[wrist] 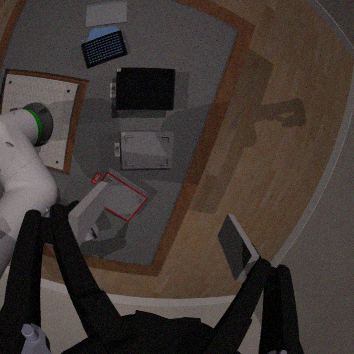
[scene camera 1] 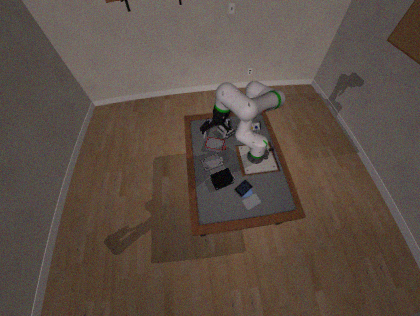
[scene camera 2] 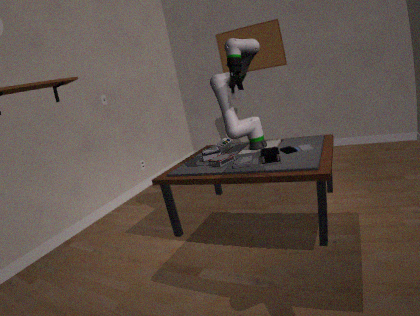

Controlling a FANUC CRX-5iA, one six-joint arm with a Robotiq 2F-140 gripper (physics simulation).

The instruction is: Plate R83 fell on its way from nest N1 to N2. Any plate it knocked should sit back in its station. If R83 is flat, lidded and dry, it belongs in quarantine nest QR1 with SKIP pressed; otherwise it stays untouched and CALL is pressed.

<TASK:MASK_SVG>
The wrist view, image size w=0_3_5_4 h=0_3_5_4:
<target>my gripper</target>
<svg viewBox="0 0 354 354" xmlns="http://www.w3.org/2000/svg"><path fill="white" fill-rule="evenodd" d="M25 212L9 266L4 303L0 309L0 354L53 354L50 351L49 340L40 328L40 273L43 242L52 244L67 292L88 336L60 354L241 354L237 349L252 321L250 317L262 289L263 304L258 354L304 354L299 342L295 298L289 268L283 264L273 267L268 260L261 258L233 214L226 214L217 237L234 281L243 281L219 321L212 328L202 323L200 317L166 318L141 310L135 310L134 314L120 316L105 291L99 289L82 256L79 245L104 208L108 182L100 181L80 201L71 201L67 206L59 203L52 204L50 206L50 217L41 216L41 212L36 209L30 209Z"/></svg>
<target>dark well plate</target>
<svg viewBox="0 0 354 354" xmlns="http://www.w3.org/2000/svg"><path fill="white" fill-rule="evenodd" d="M120 30L81 44L87 68L127 54Z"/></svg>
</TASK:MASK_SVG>
